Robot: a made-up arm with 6 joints. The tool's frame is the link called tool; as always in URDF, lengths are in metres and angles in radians.
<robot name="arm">
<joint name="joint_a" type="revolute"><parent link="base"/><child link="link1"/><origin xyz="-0.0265 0.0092 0.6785" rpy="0 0 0"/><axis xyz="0 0 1"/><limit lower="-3.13" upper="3.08" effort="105" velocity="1.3"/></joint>
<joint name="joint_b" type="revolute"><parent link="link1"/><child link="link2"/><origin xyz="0.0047 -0.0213 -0.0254" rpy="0 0 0"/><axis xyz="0 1 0"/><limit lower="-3.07" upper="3.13" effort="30" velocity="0.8"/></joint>
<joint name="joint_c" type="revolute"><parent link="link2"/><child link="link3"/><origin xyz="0.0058 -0.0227 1.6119" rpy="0 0 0"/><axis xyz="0 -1 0"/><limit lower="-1.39" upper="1.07" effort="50" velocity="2.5"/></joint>
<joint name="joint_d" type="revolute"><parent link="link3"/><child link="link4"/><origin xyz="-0.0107 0.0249 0.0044" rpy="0 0 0"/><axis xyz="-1 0 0"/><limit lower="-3.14" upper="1.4" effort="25" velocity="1.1"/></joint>
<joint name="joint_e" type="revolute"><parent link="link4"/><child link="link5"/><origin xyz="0.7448 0.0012 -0.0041" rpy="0 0 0"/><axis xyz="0 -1 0"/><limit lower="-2.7" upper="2.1" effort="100" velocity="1.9"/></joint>
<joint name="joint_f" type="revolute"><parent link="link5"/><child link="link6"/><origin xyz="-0.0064 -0.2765 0.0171" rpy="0 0 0"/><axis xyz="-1 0 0"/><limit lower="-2.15" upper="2.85" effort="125" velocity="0.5"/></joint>
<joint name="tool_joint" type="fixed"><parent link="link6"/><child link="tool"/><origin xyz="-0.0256 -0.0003 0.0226" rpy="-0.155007 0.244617 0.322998"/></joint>
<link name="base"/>
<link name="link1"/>
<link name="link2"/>
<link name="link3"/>
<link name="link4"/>
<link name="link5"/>
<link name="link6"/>
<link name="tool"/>
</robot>
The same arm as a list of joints. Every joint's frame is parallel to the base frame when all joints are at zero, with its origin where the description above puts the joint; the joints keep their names.
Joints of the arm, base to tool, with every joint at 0 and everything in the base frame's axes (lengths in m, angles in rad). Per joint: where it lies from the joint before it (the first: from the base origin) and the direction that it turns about. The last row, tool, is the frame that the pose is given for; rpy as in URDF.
joint_a: axis 0 0 1 offset -0.0265 0.0092 0.6785
joint_b: axis 0 1 0 offset 0.0047 -0.0213 -0.0254
joint_c: axis 0 -1 0 offset 0.0058 -0.0227 1.6119
joint_d: axis -1 0 0 offset -0.0107 0.0249 0.0044
joint_e: axis 0 -1 0 offset 0.7448 0.0012 -0.0041
joint_f: axis -1 0 0 offset -0.0064 -0.2765 0.0171
tool: offset -0.0256 -0.0003 0.0226 rpy -0.155 0.2446 0.323
Joint limits (rad, base to tool): -3.13..3.08 -3.07..3.13 -1.39..1.07 -3.14..1.4 -2.7..2.1 -2.15..2.85

